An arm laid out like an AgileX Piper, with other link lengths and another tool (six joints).
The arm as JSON. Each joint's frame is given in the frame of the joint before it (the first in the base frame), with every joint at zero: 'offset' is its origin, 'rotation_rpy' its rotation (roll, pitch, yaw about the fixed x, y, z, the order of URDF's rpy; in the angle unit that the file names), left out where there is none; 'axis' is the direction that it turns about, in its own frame. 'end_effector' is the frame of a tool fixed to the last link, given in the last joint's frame.
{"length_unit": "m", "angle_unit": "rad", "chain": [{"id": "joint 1", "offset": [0.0, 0.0, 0.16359], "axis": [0.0, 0.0, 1.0]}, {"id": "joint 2", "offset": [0.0, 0.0, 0.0], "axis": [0.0, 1.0, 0.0]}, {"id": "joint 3", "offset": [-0.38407, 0.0, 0.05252], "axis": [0.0, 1.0, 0.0]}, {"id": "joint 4", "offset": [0.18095, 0.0, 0.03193], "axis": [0.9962, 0.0, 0.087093]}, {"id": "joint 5", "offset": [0.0, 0.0, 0.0], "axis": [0.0, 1.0, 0.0]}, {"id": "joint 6", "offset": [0.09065, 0.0, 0.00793], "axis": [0.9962, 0.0, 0.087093]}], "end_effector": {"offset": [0.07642, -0.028, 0.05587], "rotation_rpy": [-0.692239, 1.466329, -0.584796]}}
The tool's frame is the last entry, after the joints.
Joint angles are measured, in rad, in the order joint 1, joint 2, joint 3, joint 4, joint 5, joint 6. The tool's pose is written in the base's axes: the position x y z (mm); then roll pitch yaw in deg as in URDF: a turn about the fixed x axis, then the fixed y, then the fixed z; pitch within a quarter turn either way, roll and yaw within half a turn. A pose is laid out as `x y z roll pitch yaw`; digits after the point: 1 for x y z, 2 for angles.
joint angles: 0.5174 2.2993 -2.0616 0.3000 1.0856 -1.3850
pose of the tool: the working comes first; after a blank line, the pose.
Where each joint sits with the arm in this pose, in the base's axes (m; each line is computed from the numbers above, not from the rounded line before):
joint 1: 0.0000 0.0000 0.1636
joint 2: 0.0000 0.0000 0.1636
joint 3: 0.2563 0.1459 0.4152
joint 4: 0.4157 0.2366 0.4036
joint 5: 0.4157 0.2366 0.4036
joint 6: 0.4303 0.2723 0.3212
the tool: 0.4572 0.3534 0.2717

457.2 353.4 271.7 -169.81 19.22 -70.38
